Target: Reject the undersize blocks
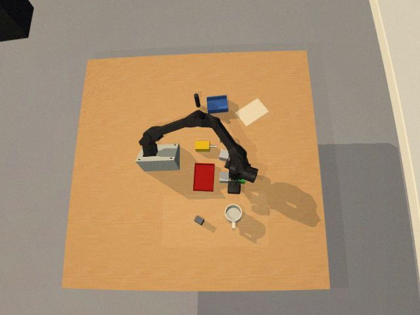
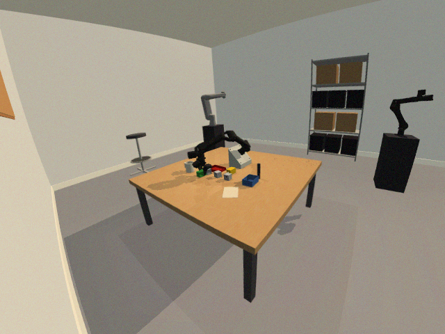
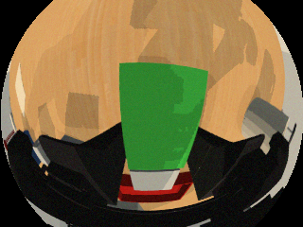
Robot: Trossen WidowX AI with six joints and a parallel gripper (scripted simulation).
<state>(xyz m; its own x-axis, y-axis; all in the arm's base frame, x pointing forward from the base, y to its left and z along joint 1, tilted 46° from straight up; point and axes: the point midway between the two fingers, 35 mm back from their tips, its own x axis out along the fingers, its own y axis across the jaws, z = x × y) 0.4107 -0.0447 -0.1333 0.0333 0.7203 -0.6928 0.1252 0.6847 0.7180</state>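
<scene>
My gripper tip is 5 cm past the steel block, 1 cm to the right of it and 1 cm below it. Also, from my gripper tip: green GO gauge 1 cm behind, 2 cm above; then red reject tray 16 cm behind, 2 cm to the left; then white mug 2 cm behind, 20 cm to the right, 2 cm above.
</scene>
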